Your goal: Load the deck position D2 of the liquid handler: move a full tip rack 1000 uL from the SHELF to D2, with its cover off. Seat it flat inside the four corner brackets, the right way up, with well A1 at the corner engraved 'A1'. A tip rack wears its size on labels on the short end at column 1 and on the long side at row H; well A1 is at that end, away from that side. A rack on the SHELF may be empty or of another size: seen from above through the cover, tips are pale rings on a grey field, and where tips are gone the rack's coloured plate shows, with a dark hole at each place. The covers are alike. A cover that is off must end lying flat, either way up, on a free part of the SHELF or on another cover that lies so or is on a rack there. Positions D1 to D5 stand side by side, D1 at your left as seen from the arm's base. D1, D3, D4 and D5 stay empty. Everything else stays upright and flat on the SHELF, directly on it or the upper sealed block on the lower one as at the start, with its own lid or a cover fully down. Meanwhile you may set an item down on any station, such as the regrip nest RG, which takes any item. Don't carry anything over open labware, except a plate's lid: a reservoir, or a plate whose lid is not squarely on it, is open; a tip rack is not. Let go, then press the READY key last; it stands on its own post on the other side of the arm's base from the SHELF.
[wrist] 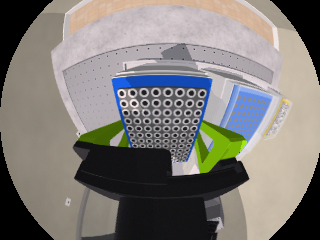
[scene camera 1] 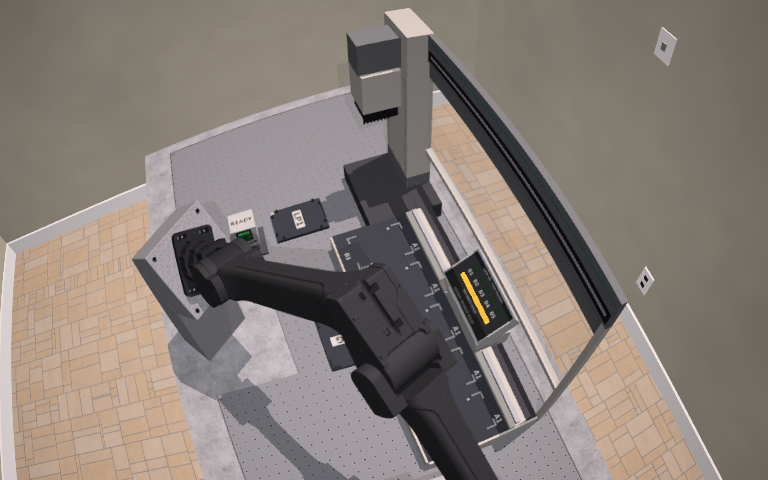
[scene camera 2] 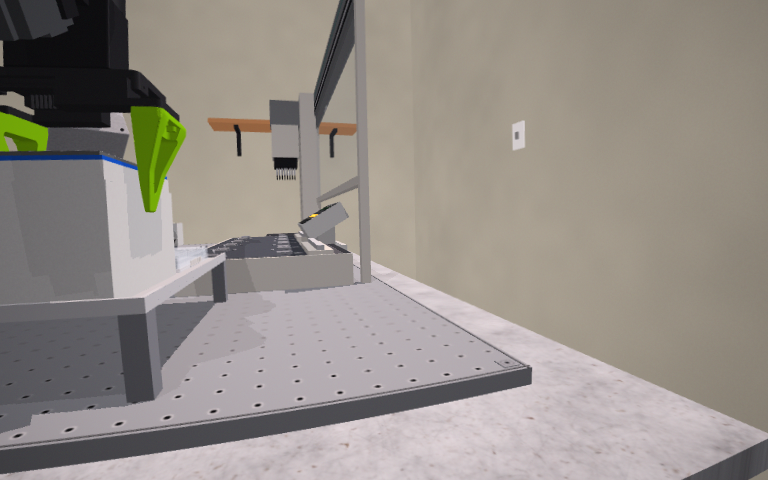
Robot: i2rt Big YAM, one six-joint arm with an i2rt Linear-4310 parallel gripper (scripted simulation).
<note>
I see my gripper (scene camera 2: 90, 213) and a gantry column (scene camera 1: 407, 136).
My gripper also shows in the wrist view (wrist: 161, 119).
</note>
